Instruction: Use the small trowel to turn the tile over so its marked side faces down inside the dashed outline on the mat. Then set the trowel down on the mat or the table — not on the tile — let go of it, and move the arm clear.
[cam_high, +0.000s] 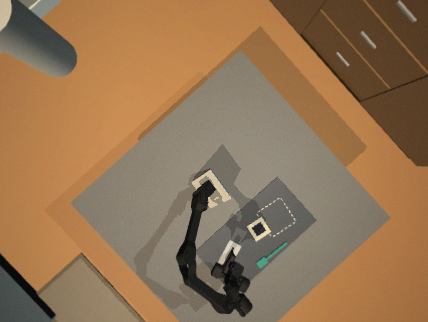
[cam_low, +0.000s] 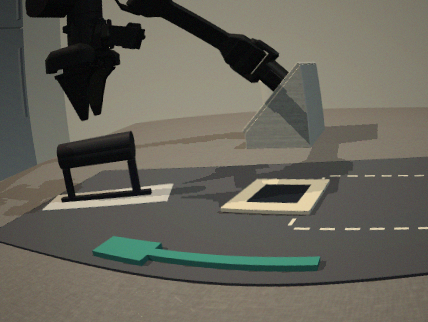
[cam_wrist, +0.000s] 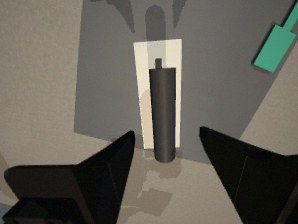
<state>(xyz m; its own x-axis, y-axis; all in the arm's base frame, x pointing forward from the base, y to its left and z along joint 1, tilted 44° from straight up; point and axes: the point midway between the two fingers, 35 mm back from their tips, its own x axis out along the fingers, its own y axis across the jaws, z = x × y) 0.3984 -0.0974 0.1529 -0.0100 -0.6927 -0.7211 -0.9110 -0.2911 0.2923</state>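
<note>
The dark mat lies 21 cm to the left of my gripper tip and 14 cm below it. Round my gripper tip: trowel 20 cm to the left, 14 cm ahead, 11 cm below; tile 25 cm to the left, 11 cm below, 2 cm behind.
</note>
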